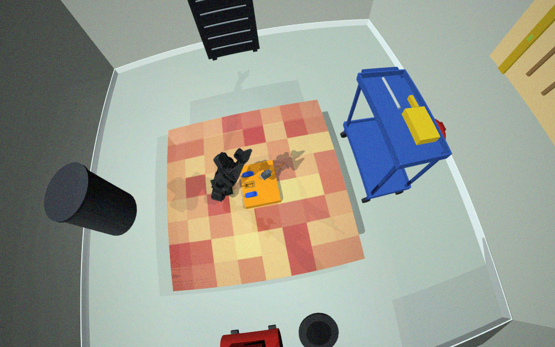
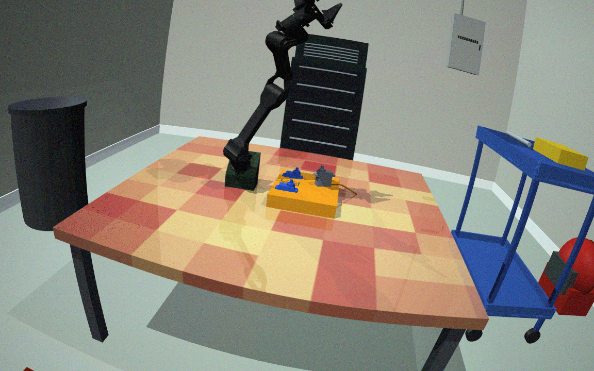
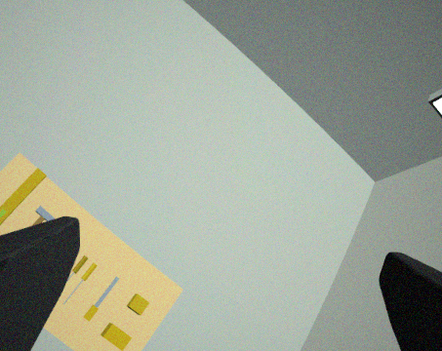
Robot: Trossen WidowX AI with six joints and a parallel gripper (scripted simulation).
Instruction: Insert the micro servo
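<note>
Now: the deck 74 cm below my gripper tip and 17 cm to the left of it.
</note>
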